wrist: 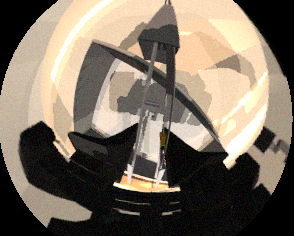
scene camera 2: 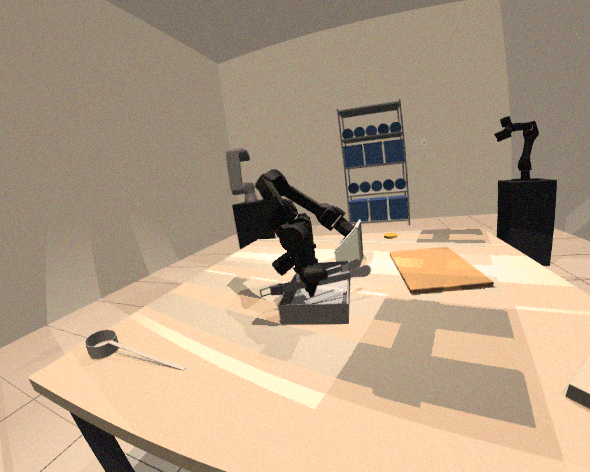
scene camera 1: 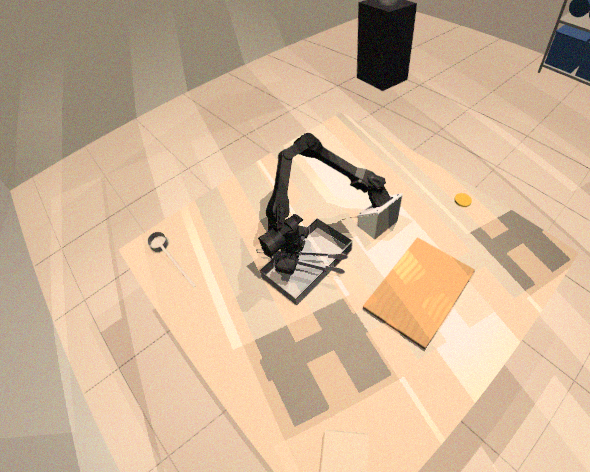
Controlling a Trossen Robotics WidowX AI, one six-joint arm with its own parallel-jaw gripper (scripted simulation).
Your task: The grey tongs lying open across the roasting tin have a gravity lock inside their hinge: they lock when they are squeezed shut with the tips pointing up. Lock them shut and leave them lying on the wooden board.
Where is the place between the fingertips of the gripper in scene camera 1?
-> At 294, 262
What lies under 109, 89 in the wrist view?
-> A roasting tin.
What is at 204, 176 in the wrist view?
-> The gripper.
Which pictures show the gripper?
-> The wrist view, scene camera 2 and scene camera 1: all of them.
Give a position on a long-handled scoop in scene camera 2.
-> At 103, 343
